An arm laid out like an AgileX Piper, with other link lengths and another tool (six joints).
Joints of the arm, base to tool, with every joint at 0 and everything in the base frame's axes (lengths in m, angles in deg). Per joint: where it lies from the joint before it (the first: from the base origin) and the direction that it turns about. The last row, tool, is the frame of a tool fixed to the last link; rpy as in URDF.
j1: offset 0 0 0.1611 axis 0 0 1
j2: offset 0 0 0 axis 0 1 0
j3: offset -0.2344 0 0.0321 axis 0 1 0
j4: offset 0.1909 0 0.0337 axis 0.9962 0 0.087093
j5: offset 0 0 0 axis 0 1 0
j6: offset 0.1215 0 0.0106 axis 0.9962 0 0.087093
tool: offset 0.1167 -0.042 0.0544 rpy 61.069 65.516 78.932
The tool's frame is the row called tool.
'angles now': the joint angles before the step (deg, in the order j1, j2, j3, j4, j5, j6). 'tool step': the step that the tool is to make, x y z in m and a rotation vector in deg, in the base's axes. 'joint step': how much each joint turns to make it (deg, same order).
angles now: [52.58, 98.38, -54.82, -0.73, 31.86, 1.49]
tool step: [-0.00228, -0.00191, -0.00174, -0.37, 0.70, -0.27]
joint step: [-0.01, 0.00, -0.01, 0.43, 0.73, -0.01]
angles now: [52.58, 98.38, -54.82, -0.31, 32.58, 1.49]
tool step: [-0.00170, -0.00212, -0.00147, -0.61, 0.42, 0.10]
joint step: [0.00, 0.00, 0.00, 0.00, 0.75, -0.11]
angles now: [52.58, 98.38, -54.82, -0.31, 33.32, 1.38]
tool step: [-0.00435, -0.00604, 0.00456, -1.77, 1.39, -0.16]
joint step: [0.00, -0.93, -1.85, 0.01, 5.03, 0.14]
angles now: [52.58, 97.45, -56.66, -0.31, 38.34, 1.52]
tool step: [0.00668, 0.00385, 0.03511, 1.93, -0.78, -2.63]
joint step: [0.00, -3.12, -6.31, -0.28, 7.44, 2.85]
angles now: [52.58, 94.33, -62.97, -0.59, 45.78, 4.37]
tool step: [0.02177, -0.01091, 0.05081, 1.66, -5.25, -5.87]
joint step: [0.00, -3.99, -6.88, -6.22, 6.78, 8.18]
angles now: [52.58, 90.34, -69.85, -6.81, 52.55, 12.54]
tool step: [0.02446, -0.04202, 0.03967, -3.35, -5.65, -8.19]
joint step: [-1.35, -2.73, -5.13, -9.27, 8.45, 7.72]
